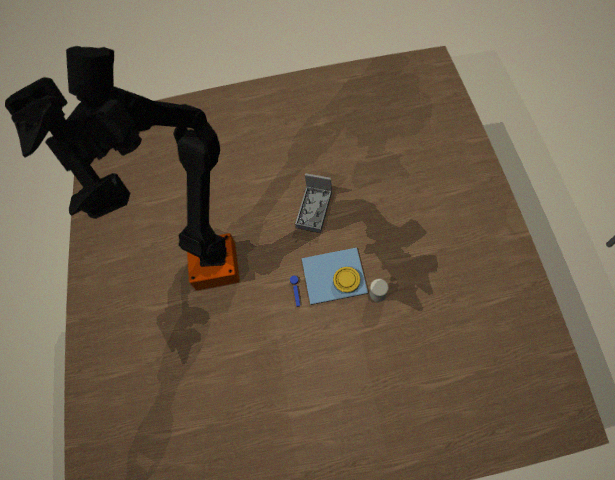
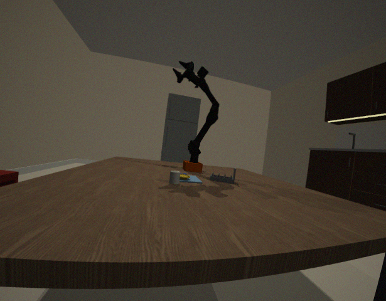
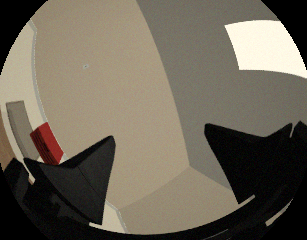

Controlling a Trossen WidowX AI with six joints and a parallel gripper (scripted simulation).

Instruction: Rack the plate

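My gripper tip is now 73 cm above the yellow plate, 34 cm short of it and 14 cm to the right of it. Also, from my gripper tip: white cup: 72 cm below, 41 cm ahead, 10 cm to the left; light blue mat: 75 cm below, 30 cm ahead, 16 cm to the left; blue spoon: 75 cm below, 20 cm ahead, 13 cm to the left.
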